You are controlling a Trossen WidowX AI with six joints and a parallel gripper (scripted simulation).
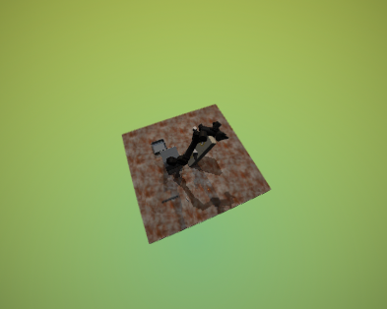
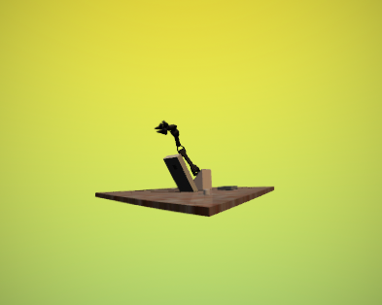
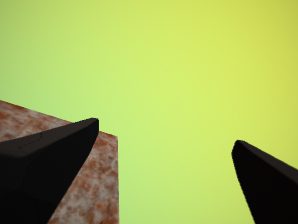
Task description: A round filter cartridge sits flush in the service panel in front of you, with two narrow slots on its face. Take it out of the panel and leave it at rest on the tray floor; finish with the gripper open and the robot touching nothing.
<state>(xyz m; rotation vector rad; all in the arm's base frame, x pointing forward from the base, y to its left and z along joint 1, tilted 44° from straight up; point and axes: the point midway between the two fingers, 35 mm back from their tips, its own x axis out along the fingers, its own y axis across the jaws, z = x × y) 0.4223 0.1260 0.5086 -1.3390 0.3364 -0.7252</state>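
The round filter cartridge is 40 mm behind my gripper tip, 240 mm to the left of it and 370 mm below it. The rest, counted from my gripper tip: service panel (90 mm behind, 240 mm to the left, 440 mm below); grey tray (430 mm behind, 570 mm to the left, 610 mm below).
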